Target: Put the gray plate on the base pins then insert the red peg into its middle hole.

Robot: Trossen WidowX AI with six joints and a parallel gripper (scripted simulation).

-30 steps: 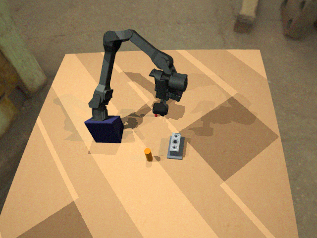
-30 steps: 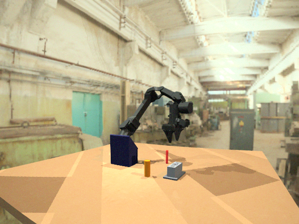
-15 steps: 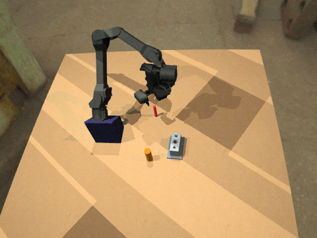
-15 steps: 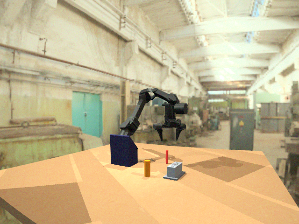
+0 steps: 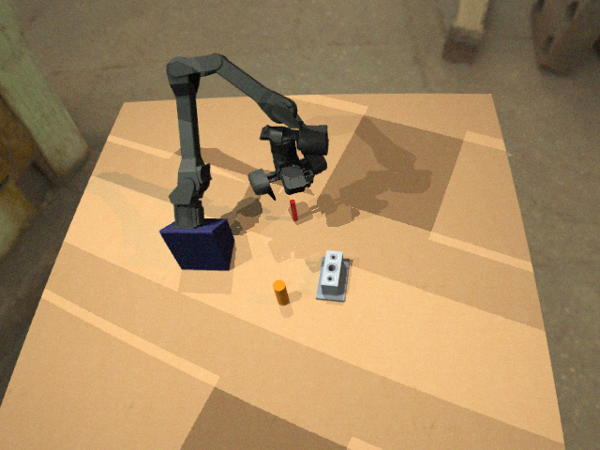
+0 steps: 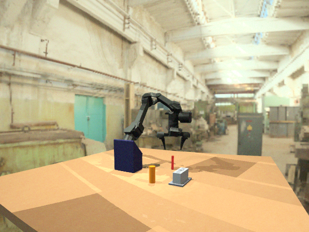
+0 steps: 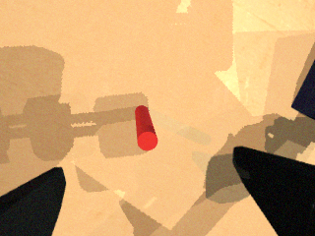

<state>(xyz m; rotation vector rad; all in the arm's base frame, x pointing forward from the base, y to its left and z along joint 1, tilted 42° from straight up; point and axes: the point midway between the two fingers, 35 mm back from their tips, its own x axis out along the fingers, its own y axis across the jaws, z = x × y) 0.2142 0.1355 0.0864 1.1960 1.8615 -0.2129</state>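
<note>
Now: the red peg 8 cm below my gripper tip. Also, from my gripper tip: gray plate 14 cm ahead, 16 cm to the right, 7 cm below; then orange cylinder 3 cm ahead, 24 cm to the right, 8 cm below; then flat gray base 14 cm ahead, 16 cm to the right, 11 cm below.
</note>
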